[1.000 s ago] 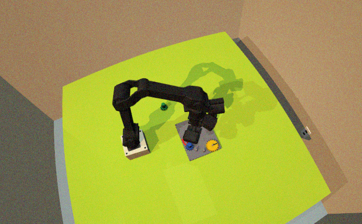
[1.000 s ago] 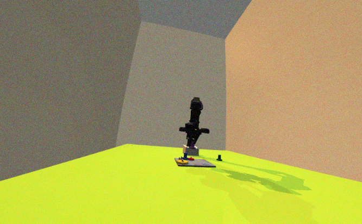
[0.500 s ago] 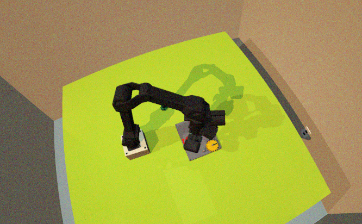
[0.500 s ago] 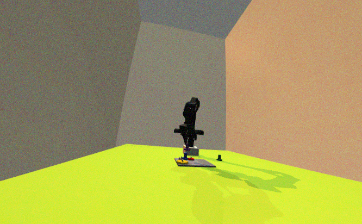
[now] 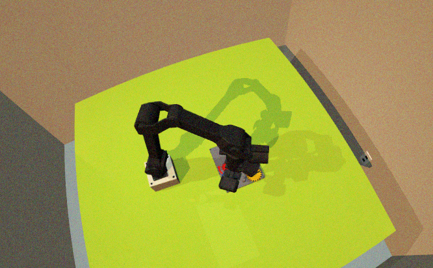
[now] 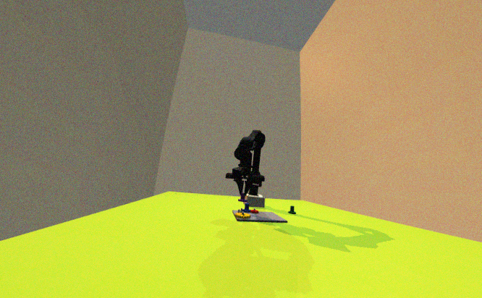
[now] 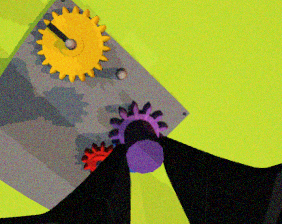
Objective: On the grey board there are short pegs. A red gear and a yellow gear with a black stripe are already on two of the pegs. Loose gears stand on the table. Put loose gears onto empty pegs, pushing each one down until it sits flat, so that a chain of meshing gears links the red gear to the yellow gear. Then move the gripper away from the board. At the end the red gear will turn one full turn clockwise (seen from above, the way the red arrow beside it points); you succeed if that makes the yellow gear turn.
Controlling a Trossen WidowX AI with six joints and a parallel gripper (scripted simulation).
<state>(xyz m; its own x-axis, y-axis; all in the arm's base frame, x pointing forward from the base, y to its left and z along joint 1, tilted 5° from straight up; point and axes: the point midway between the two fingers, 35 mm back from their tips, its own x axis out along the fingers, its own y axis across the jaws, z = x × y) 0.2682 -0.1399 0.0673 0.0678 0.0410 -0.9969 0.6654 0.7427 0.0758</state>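
Now: gripper tip 10 mm above the purple gear. From my gripper tip the other things lie so: blue gear (60 mm below, 30 mm to the left, 20 mm behind); green gear (300 mm to the left, 70 mm below, 50 mm behind); red gear (70 mm below, 60 mm to the left, 10 mm behind).
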